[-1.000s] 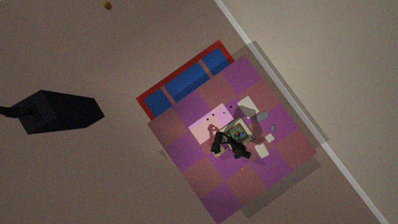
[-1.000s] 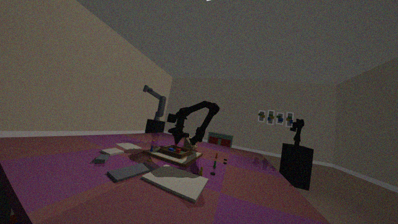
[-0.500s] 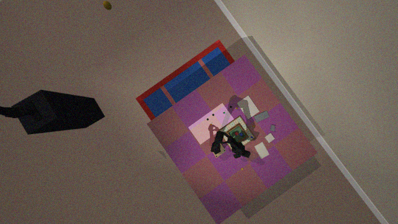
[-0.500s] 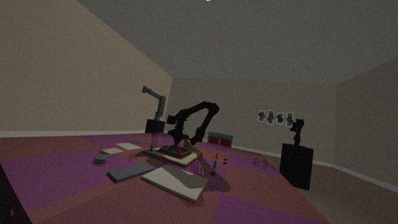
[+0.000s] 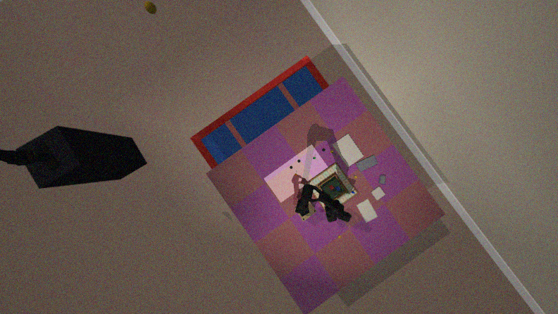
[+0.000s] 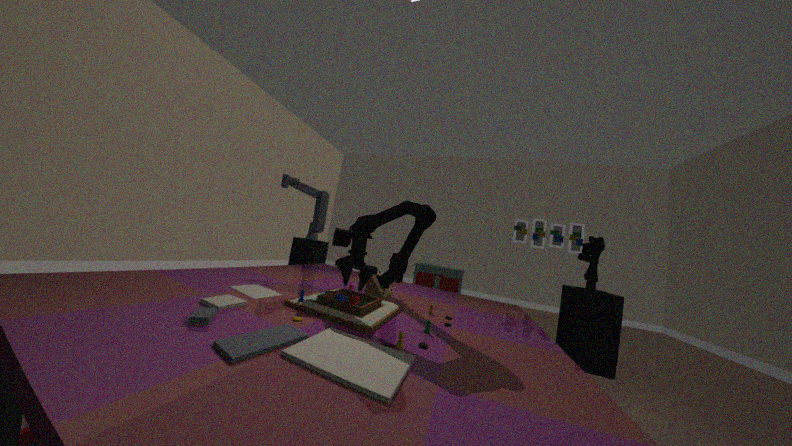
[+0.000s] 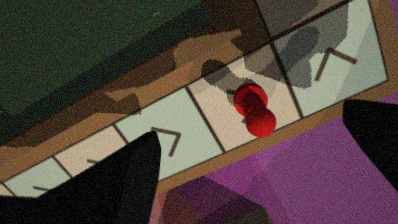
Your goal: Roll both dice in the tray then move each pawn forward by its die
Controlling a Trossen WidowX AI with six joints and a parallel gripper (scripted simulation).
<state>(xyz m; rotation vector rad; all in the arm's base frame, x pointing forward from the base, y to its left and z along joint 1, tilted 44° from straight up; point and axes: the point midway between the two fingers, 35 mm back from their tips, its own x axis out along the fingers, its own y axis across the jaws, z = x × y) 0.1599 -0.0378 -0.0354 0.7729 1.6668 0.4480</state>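
Right now the blue pawn is 23 cm ahead of my gripper tip and 3 cm to the right of it. The rest, counted from my gripper tip: green pawn (12 cm ahead, 34 cm to the left, 2 cm below); then green tray (11 cm ahead, 7 cm to the left, 3 cm below); then yellow pawn (26 cm ahead, 31 cm to the left, 2 cm below).
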